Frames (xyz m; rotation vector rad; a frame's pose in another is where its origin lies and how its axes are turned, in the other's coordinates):
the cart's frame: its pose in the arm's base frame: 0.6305 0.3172 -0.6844 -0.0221 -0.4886 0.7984
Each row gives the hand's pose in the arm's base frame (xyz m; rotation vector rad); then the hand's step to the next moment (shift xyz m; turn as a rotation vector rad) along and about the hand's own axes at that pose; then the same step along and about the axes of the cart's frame.
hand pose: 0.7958 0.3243 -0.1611 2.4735 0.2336 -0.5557
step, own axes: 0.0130 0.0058 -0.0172 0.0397 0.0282 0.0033
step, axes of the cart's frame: 0.0195 -0.0109 -0.0003 0.0069 -0.0443 -0.0194
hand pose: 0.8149 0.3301 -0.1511 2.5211 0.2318 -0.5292
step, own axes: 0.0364 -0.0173 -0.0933 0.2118 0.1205 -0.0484
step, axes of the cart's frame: 0.1014 -0.0020 0.0072 0.1020 -0.2094 -0.0865
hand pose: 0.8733 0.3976 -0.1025 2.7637 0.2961 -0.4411
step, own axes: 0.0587 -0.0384 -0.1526 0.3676 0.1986 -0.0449
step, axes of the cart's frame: 0.1621 -0.0111 0.0424 0.1509 -0.3496 -0.1778
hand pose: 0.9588 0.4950 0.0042 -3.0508 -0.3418 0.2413
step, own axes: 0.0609 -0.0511 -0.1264 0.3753 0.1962 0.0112
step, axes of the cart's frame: 0.1297 -0.0297 0.0677 0.1309 -0.3322 -0.2280
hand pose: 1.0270 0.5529 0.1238 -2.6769 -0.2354 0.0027
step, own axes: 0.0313 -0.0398 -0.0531 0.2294 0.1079 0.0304
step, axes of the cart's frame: 0.0548 -0.0192 0.0448 0.0862 -0.1831 -0.1556
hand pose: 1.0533 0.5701 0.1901 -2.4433 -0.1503 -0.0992
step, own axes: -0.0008 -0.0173 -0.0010 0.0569 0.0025 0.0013
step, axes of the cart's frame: 0.0116 0.0086 0.0096 0.0377 -0.0369 -0.0216
